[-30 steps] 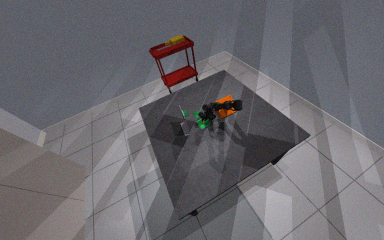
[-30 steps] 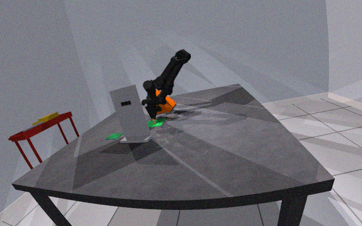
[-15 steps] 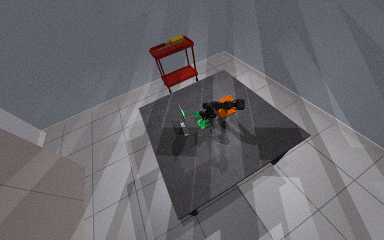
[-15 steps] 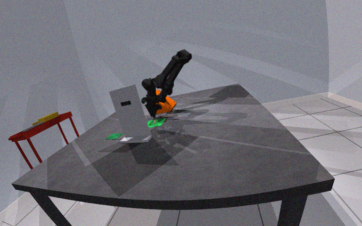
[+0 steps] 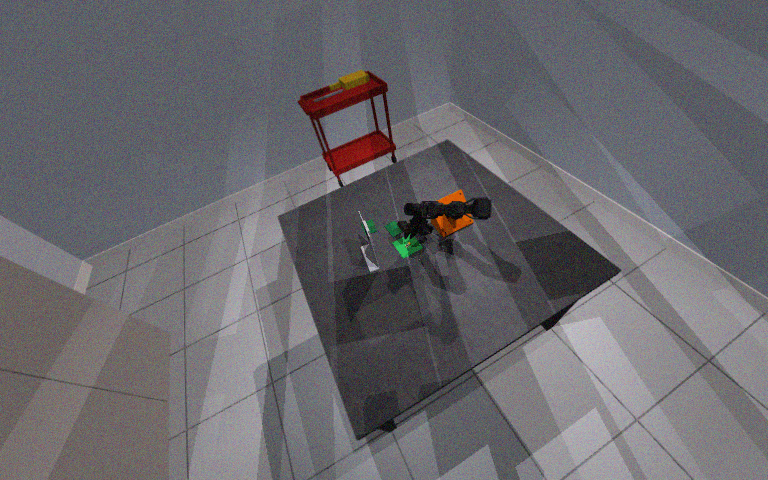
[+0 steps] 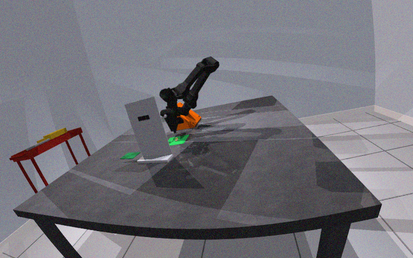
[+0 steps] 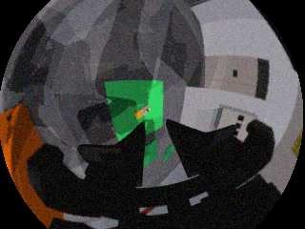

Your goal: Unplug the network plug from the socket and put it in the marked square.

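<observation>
My gripper tip is 50 mm above the green marked square and 10 mm short of it. Round my gripper tip: grey upright panel 190 mm ahead, 70 mm above, 30 mm to the right.
</observation>
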